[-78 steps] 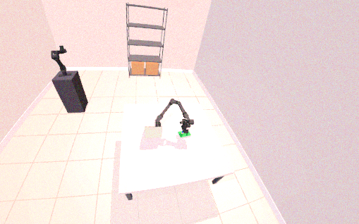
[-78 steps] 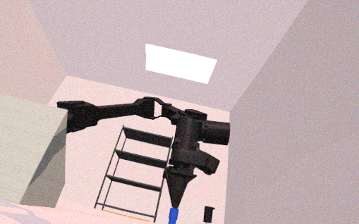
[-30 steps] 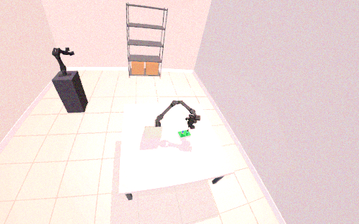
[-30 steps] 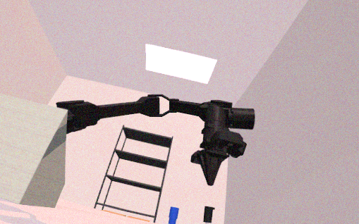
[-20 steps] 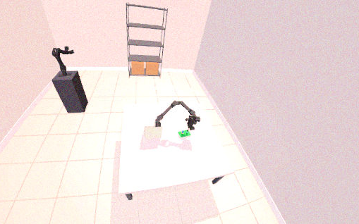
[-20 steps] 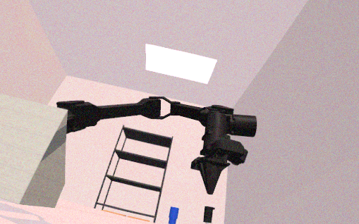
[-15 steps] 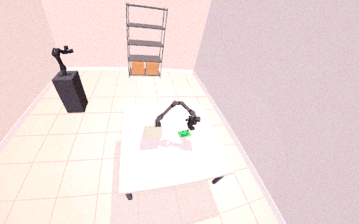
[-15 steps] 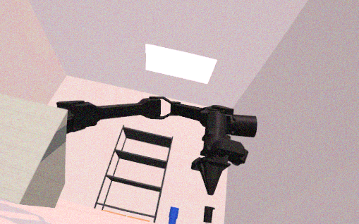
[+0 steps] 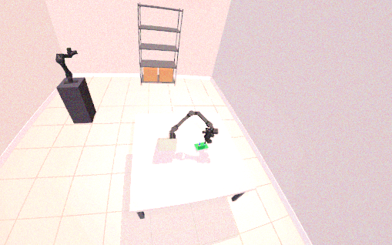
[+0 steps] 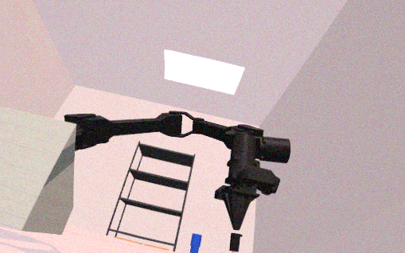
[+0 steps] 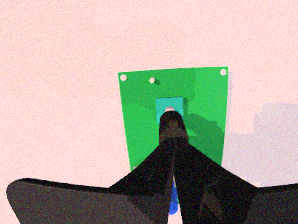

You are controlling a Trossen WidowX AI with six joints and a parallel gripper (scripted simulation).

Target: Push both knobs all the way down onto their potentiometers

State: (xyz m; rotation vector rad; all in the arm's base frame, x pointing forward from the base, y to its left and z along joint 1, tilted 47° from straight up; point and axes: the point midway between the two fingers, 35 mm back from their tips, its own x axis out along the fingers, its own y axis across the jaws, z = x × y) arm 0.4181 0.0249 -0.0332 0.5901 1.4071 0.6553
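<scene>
The black knob is 20 mm below my gripper tip. From my gripper tip the other things lie so: blue knob (70 mm behind, 30 mm below).
</scene>
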